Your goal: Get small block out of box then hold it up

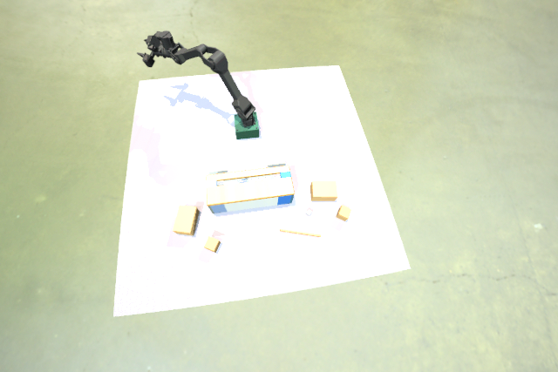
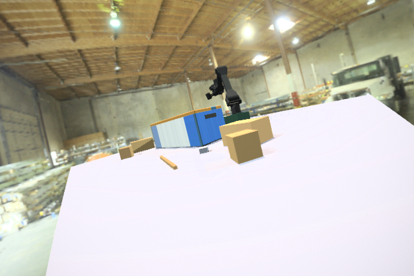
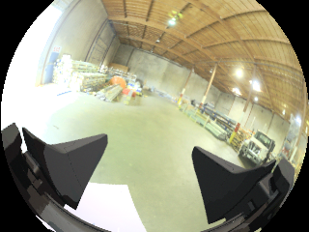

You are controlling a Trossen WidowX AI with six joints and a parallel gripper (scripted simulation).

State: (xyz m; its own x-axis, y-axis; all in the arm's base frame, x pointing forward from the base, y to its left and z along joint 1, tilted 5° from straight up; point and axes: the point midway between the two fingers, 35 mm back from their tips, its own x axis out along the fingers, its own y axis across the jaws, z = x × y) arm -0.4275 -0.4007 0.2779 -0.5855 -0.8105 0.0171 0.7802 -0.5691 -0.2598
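My gripper tip is 810 mm short of the blue piece, 310 mm to the right of it and 210 mm above it. From my gripper tip the other things lie so: small grey block: 1020 mm ahead, 570 mm to the left, 290 mm below; clear-fronted box: 800 mm ahead, 340 mm to the left, 240 mm below; thin tan stick: 1100 mm ahead, 500 mm to the left, 300 mm below.
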